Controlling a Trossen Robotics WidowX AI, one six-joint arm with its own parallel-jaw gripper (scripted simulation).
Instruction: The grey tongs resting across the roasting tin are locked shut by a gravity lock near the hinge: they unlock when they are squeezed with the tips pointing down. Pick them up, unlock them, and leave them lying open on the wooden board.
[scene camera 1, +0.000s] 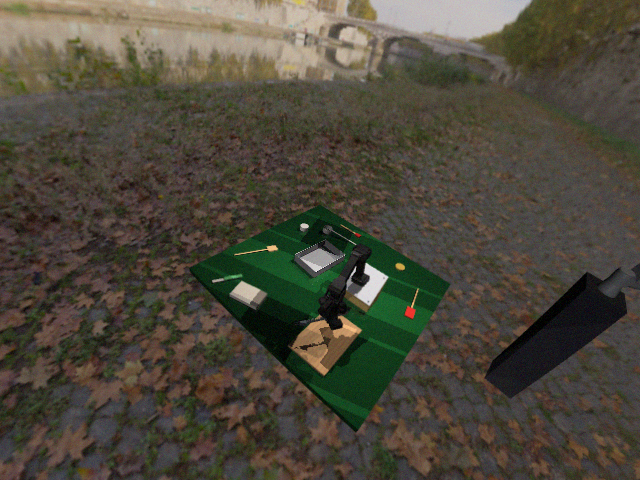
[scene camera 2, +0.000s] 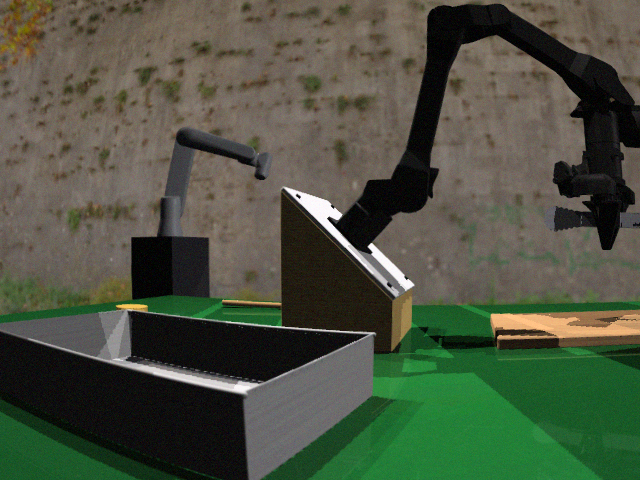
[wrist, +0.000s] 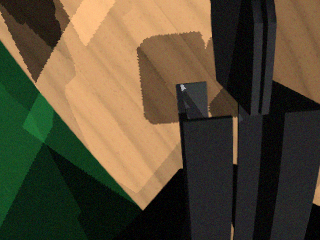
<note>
In view: the gripper (scene camera 2: 606, 249), a wooden board (scene camera 1: 319, 346) and a grey roasting tin (scene camera 2: 189, 391).
The gripper shows as well in the wrist view (wrist: 207, 177). The wooden board is seen too in the wrist view (wrist: 112, 78). The grey roasting tin is seen too in scene camera 1 (scene camera 1: 317, 259).
</note>
